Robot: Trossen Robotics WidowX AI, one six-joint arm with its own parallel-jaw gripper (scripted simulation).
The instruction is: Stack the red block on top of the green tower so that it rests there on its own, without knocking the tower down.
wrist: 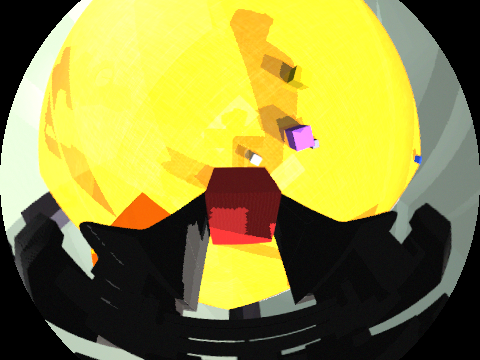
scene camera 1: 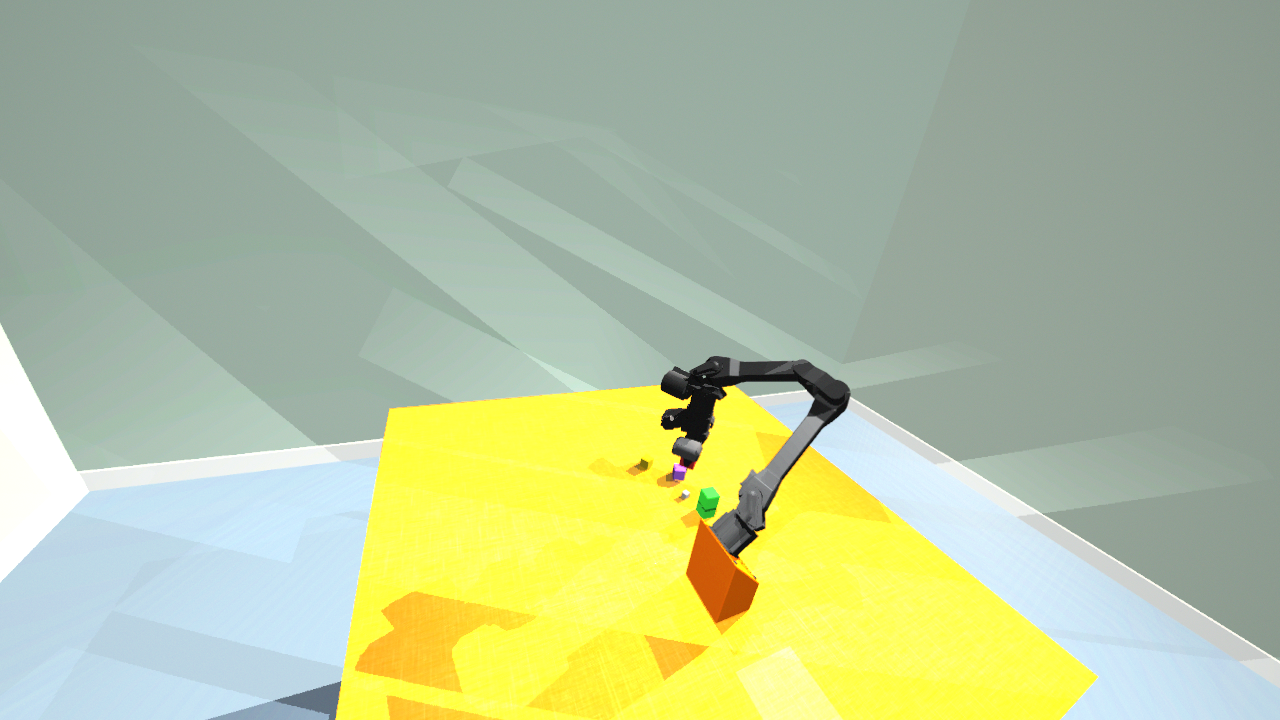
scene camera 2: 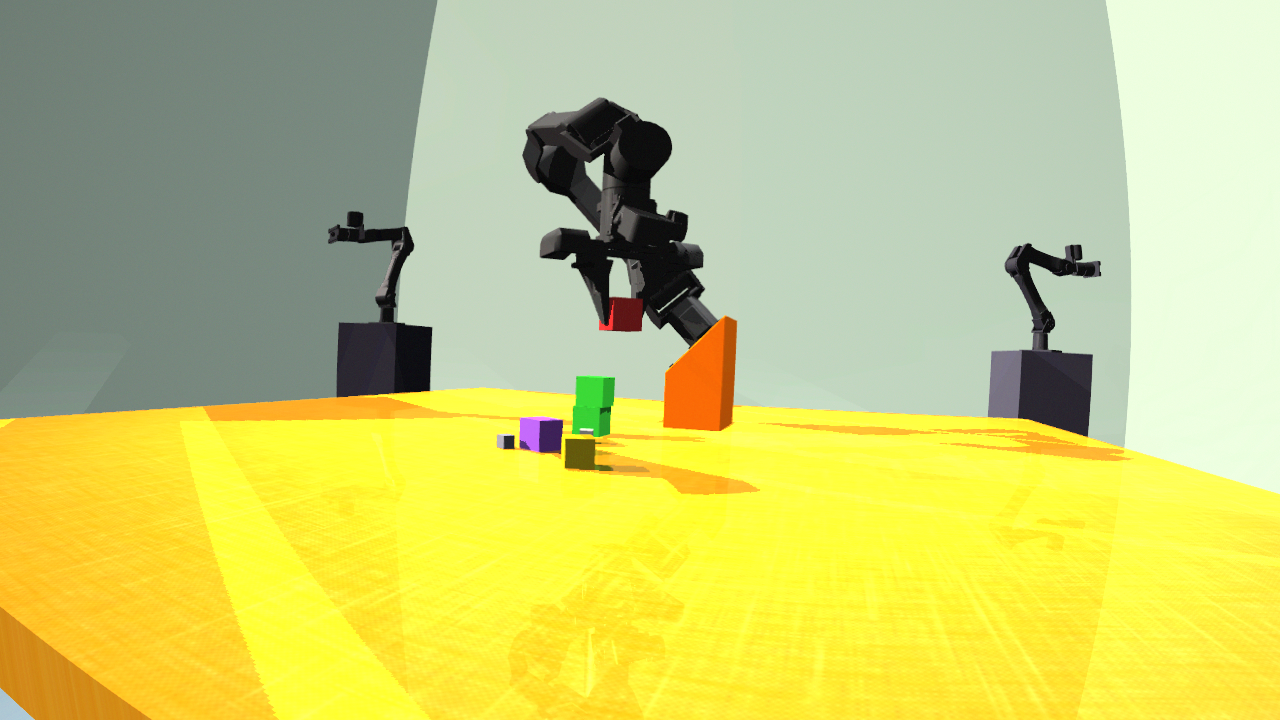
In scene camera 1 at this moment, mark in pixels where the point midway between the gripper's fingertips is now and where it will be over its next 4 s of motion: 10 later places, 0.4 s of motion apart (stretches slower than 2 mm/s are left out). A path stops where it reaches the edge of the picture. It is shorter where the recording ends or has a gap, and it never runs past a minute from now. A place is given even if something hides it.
The gripper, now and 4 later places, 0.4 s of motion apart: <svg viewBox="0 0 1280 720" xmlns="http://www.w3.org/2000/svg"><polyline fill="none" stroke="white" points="688,461 705,469 714,478 712,485 711,490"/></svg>
